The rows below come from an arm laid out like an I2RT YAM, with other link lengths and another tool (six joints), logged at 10 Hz.
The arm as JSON. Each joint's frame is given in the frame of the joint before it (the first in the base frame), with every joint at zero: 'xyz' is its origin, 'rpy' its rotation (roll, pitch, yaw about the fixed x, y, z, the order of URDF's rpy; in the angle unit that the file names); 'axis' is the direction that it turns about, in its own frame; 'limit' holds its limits. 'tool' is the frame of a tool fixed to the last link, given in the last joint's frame.
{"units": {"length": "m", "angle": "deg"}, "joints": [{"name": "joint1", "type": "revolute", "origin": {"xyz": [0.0, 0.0, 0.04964], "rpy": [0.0, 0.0, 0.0]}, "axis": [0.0, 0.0, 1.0], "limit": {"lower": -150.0, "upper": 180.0}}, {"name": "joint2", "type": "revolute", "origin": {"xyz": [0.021, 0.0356, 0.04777], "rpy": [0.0, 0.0, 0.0]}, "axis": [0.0, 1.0, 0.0], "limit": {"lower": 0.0, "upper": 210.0}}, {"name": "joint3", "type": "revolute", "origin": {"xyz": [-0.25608, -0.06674, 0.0], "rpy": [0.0, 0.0, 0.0]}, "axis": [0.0, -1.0, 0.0], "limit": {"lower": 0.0, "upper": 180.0}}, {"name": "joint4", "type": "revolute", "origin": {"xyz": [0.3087, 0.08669, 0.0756], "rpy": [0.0, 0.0, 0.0]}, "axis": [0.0, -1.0, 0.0], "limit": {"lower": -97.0, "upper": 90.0}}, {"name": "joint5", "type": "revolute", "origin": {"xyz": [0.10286, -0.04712, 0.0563], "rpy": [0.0, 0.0, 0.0]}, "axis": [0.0, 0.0, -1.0], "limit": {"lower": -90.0, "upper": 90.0}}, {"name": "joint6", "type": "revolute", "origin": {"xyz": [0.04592, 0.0, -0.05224], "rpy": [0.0, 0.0, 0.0]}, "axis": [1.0, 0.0, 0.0], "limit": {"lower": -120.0, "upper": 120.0}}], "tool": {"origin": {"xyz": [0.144, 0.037, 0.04], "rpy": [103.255, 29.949, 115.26]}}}
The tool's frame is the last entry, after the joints.
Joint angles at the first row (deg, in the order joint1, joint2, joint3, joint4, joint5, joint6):
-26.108 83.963 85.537 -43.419 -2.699 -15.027
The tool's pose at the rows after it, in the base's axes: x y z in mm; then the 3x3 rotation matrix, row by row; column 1 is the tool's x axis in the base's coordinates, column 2 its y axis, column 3 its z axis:
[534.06, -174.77, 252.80], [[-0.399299, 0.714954, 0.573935], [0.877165, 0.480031, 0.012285], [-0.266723, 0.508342, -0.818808]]
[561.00, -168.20, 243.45], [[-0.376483, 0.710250, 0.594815], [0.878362, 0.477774, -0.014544], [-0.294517, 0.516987, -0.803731]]
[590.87, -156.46, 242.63], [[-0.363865, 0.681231, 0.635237], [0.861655, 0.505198, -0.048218], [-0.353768, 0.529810, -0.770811]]
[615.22, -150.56, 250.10], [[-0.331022, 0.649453, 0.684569], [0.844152, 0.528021, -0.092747], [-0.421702, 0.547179, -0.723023]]
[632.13, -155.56, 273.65], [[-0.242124, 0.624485, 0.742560], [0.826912, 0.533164, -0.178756], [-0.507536, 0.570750, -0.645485]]
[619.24, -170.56, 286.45], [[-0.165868, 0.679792, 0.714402], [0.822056, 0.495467, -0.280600], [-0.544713, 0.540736, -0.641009]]
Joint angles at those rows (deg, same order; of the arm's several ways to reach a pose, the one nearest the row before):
-23.267 86.826 85.536 -40.184 1.060 -13.847
-20.447 89.952 85.537 -35.353 4.317 -11.748
-17.409 92.882 85.560 -28.863 7.465 -11.267
-15.267 95.132 85.559 -22.086 10.633 -11.311
-13.737 96.335 85.582 -14.612 15.858 -11.333
-13.300 94.892 86.040 -16.404 22.502 -11.223

